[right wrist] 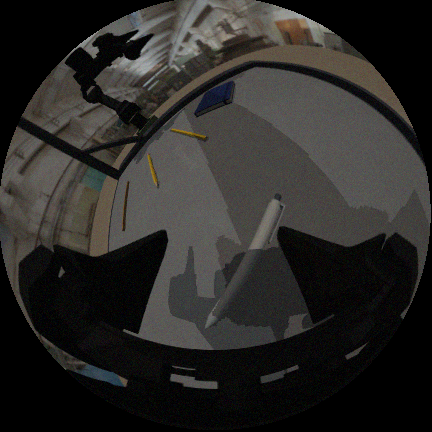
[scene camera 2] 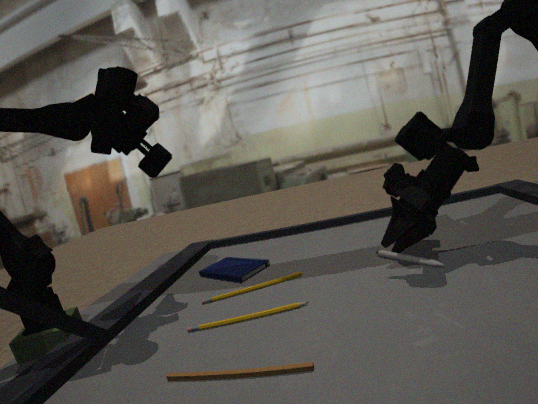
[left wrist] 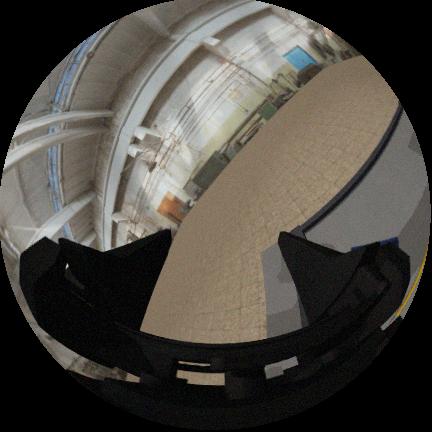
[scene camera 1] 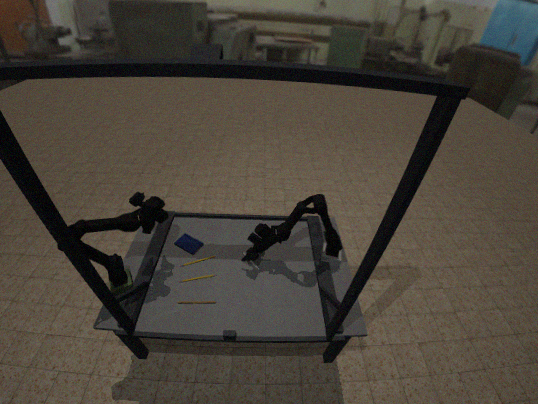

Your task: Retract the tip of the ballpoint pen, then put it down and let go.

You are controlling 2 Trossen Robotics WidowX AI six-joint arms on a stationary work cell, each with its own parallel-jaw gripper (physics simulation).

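Where they show: left gripper, fingertip midpoint: (scene camera 2: 142, 144) (left wrist: 226, 236); right gripper, fingertip midpoint: (right wrist: 223, 234) (scene camera 2: 388, 250) (scene camera 1: 244, 257); left arm's base, link origin: (right wrist: 143, 124) (scene camera 1: 120, 280); right arm's base, link origin: (scene camera 1: 332, 251).
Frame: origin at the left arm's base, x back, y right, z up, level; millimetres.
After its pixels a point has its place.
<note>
A white ballpoint pen (scene camera 2: 410, 258) {z -31, x -628, y 181 mm} (right wrist: 265, 225) {z -29, x -625, y 128 mm} with a clip and a dark button lies flat on the grey table (scene camera 1: 260, 310) {z -40, x -536, y 439 mm} (scene camera 2: 360, 345) {z -40, x -433, y 302 mm}. In the right wrist view its button end points up the picture and its cone end down towards the gripper; whether the writing tip is out is too small to tell. My right gripper (right wrist: 223, 234) {z -14, x -606, y 151 mm} (scene camera 2: 390, 246) {z -14, x -606, y 151 mm} is open and empty, low above the pen, which lies slantwise in the gap seen between the fingers. My left gripper (left wrist: 226, 236) {z 282, x -259, y -178 mm} is open and empty, raised at the table's left side, away from the pen.
A blue notebook (scene camera 1: 189, 243) {z -28, x -383, y -91 mm} (scene camera 2: 234, 269) {z -28, x -378, y -70 mm} (right wrist: 215, 98) {z -28, x -409, y -66 mm} lies at the back left. Two yellow pencils (scene camera 2: 255, 288) {z -37, x -388, y 44 mm} (scene camera 2: 250, 316) {z -34, x -349, y 144 mm} and an orange-brown stick (scene camera 2: 240, 373) {z -34, x -300, y 268 mm} lie in front of it. Dark frame posts (scene camera 1: 395, 210) {z 714, x -718, y 698 mm} rise at the table's sides.
</note>
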